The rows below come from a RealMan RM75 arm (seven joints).
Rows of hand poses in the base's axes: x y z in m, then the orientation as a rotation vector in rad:
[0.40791 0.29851 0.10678 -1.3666 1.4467 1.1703]
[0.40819 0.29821 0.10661 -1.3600 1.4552 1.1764]
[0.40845 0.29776 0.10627 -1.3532 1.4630 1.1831]
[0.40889 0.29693 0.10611 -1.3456 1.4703 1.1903]
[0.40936 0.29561 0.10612 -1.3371 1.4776 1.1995]
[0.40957 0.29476 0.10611 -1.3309 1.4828 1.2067]
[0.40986 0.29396 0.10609 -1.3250 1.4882 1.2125]
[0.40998 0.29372 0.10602 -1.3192 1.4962 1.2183]
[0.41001 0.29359 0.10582 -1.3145 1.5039 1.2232]
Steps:
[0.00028 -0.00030 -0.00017 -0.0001 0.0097 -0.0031]
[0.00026 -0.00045 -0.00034 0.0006 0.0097 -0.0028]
[0.00044 -0.00083 -0.00016 0.0014 0.0098 -0.0029]
[0.00047 -0.00132 0.00001 0.0024 0.0112 -0.0025]
[0.00021 -0.00085 -0.00001 0.0019 0.0085 -0.0015]
[0.00029 -0.00080 -0.00002 0.0013 0.0076 -0.0020]
[0.00012 -0.00024 -0.00007 -0.0004 0.0092 -0.0024]
[0.00003 -0.00013 -0.00020 -0.0011 0.0083 -0.0021]

